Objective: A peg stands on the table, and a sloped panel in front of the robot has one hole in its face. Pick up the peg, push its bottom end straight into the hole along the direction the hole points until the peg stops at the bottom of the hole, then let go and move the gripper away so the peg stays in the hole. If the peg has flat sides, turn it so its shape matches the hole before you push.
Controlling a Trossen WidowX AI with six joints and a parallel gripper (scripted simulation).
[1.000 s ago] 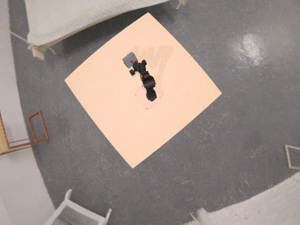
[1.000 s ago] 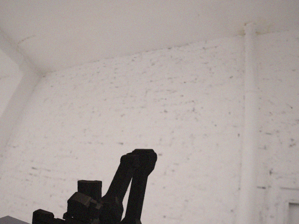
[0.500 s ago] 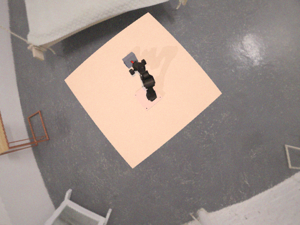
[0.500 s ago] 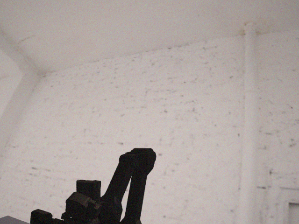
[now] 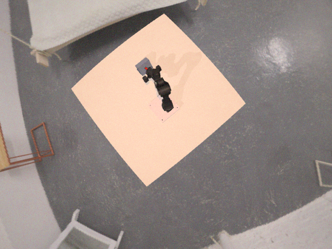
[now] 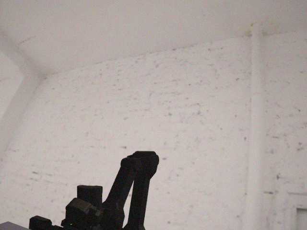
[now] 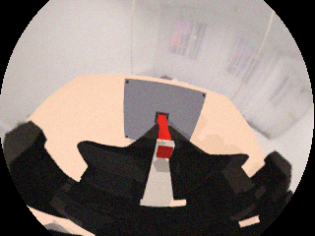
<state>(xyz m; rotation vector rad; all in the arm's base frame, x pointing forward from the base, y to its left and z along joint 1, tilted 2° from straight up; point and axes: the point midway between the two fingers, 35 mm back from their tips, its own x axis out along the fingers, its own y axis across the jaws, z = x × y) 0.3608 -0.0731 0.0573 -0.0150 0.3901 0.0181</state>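
My gripper tip is 5 cm short of the grey sloped panel and 3 cm above it. Round my gripper tip: red peg (2 cm behind, 1 cm above).
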